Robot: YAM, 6 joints.
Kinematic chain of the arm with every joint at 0, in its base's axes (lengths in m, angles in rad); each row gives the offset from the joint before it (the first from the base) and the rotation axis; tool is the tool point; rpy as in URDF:
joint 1: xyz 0 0 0.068 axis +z
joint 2: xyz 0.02 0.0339 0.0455 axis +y
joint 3: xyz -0.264 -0.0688 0 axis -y
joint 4: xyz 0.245 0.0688 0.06 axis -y
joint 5: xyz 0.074 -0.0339 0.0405 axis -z
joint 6: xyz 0.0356 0 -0.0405 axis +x
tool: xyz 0 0 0 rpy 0 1.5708 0
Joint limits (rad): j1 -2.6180..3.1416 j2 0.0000..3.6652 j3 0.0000..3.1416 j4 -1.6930..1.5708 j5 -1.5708..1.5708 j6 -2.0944..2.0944
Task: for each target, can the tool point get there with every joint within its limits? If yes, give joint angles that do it. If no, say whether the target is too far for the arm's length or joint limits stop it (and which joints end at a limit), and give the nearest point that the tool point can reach.
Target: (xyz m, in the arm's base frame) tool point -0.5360 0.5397 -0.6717
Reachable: no: too far | nearest point -0.3325 0.3348 -0.3033 | short by 0.468 m
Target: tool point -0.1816 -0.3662 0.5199
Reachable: yes | joints 1.0368 0.5004 2.3548 0.5670 1.0088 0.6959
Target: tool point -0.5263 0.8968 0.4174
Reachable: no: too far | nearest point -0.3137 0.5345 0.2922 | short by 0.438 m
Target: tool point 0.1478 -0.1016 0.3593
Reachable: yes | joints -0.4222 1.1569 1.2787 -1.3879 1.1260 -1.7644
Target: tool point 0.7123 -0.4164 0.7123
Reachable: no: too far | nearest point 0.4508 -0.2635 0.4870 | short by 0.378 m
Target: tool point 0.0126 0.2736 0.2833
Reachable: yes | joints 1.5927 1.2907 1.0086 -0.4970 0.5493 -1.1962
